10 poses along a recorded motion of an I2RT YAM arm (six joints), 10 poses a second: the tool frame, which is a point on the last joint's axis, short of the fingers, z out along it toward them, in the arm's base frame.
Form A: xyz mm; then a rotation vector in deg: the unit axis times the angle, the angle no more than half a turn.
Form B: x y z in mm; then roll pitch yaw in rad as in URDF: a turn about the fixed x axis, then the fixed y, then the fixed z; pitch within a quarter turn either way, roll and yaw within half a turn. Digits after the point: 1 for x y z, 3 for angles.
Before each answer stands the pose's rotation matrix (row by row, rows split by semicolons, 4 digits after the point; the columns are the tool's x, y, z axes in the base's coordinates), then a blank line. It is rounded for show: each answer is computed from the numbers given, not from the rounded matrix.
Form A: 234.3 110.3 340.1 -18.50 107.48 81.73
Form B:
-0.6911 -0.5988 0.4047; 0.2300 0.3487 0.9086; -0.6852 0.7210 -0.1032

234.3 110.3 340.1 1.713 0.755 2.820
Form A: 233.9 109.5 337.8 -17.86 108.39 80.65
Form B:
-0.6931 -0.5886 0.4161; 0.2295 0.3671 0.9014; -0.6833 0.7203 -0.1194

233.9 109.5 337.8 1.735 0.752 2.822
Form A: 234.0 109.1 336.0 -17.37 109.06 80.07
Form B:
-0.6963 -0.5803 0.4224; 0.2292 0.3779 0.8970; -0.6802 0.7214 -0.1302

234.0 109.1 336.0 1.749 0.748 2.824
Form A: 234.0 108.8 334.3 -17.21 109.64 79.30
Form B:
-0.6968 -0.5758 0.4278; 0.2260 0.3898 0.8927; -0.6808 0.7187 -0.1414

234.0 108.8 334.3 1.765 0.749 2.828
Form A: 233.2 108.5 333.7 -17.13 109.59 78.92
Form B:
-0.6937 -0.5761 0.4323; 0.2274 0.3944 0.8904; -0.6834 0.7160 -0.1425

233.2 108.5 333.7 1.767 0.752 2.825
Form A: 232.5 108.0 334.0 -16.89 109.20 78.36
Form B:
-0.6862 -0.5779 0.4419; 0.2336 0.4002 0.8861; -0.6889 0.7112 -0.1397

232.5 108.0 334.0 1.765 0.760 2.814
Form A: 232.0 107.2 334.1 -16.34 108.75 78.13
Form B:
-0.6808 -0.5768 0.4514; 0.2437 0.4028 0.8823; -0.6907 0.7107 -0.1336

232.0 107.2 334.1 1.757 0.762 2.798
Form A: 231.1 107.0 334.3 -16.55 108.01 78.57
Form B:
-0.6762 -0.5837 0.4494; 0.2478 0.3942 0.8850; -0.6938 0.7098 -0.1219

231.1 107.0 334.3 1.741 0.767 2.790
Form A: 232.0 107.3 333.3 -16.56 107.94 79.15
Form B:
-0.6798 -0.5835 0.4443; 0.2483 0.3869 0.8881; -0.6901 0.7140 -0.1181

232.0 107.3 333.3 1.735 0.762 2.791
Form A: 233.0 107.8 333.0 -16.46 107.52 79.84
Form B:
-0.6808 -0.5848 0.4410; 0.2531 0.3772 0.8909; -0.6873 0.7182 -0.1088

233.0 107.8 333.0 1.721 0.758 2.786
